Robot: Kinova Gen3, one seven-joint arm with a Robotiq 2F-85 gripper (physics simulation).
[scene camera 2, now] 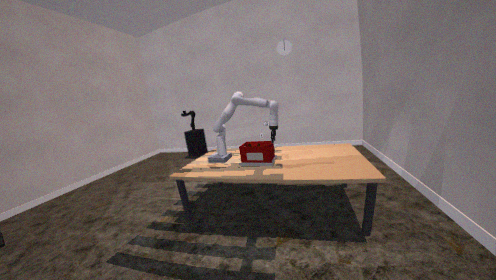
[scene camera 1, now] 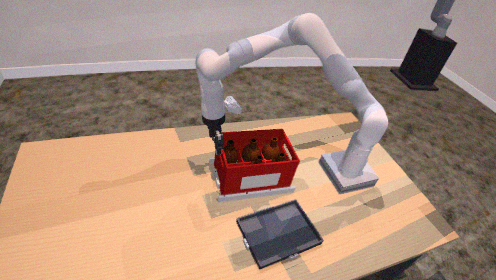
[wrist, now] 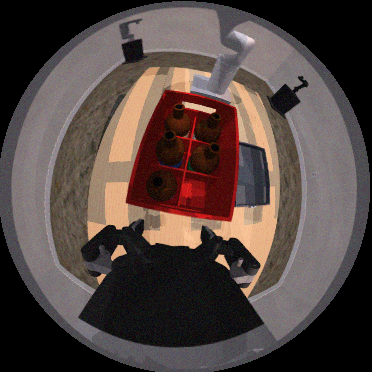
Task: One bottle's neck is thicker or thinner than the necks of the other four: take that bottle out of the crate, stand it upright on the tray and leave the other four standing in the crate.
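Seen in the pictures: gripper, fingertip midpoint: (scene camera 2: 273, 141) (scene camera 1: 215, 145) (wrist: 172, 228); arm's base at its link origin: (scene camera 2: 222, 154) (scene camera 1: 348, 170) (wrist: 215, 88).
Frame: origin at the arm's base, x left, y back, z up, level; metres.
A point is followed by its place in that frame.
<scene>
Five brown bottles stand in the red crate (scene camera 1: 230, 185) @[z 0.024, x 0.051, y -0.527 m] (scene camera 2: 268, 155) @[z 0.039, x -0.134, y -0.548 m] (wrist: 226, 170) @[z 0.084, x 0.040, y -0.449 m]. In the wrist view, two bottles (wrist: 178, 120) @[z 0.072, x -0.093, y -0.349 m] (wrist: 207, 128) @[z 0.070, x -0.018, y -0.348 m] are at the far end, two (wrist: 170, 150) @[z 0.071, x -0.088, y -0.436 m] (wrist: 205, 158) @[z 0.073, x -0.009, y -0.433 m] in the middle row, and one (wrist: 162, 186) @[z 0.108, x -0.079, y -0.518 m] at near left; the near right compartment is empty. I cannot tell surely which neck differs. The dark tray (scene camera 1: 280, 237) @[z -0.050, x 0.240, y -0.373 m] (wrist: 254, 175) @[z -0.050, x 0.241, y -0.374 m] lies empty beside the crate's long side; it does not show in scene view 2. My gripper (scene camera 1: 219, 145) @[z 0.135, x -0.048, y -0.576 m] (scene camera 2: 273, 137) @[z 0.135, x -0.048, y -0.576 m] (wrist: 172, 228) @[z 0.135, x -0.048, y -0.576 m] is open and empty, pointing down at the crate's short end farthest from the robot base.
The robot base (scene camera 1: 350, 175) @[z 0.018, x 0.043, y -0.018 m] (scene camera 2: 219, 158) @[z -0.007, x -0.114, y -0.031 m] (wrist: 201, 85) @[z 0.000, x -0.068, y -0.014 m] stands on the wooden table (scene camera 1: 100, 215) @[z -0.055, x 0.085, y -0.985 m] (scene camera 2: 320, 167) @[z -0.055, x -0.144, y -0.968 m], beyond the crate's opposite short end. The crate's high walls surround the bottles, and low dividers separate them. A black pedestal (scene camera 1: 427, 57) (scene camera 2: 196, 143) stands away from the table.
</scene>
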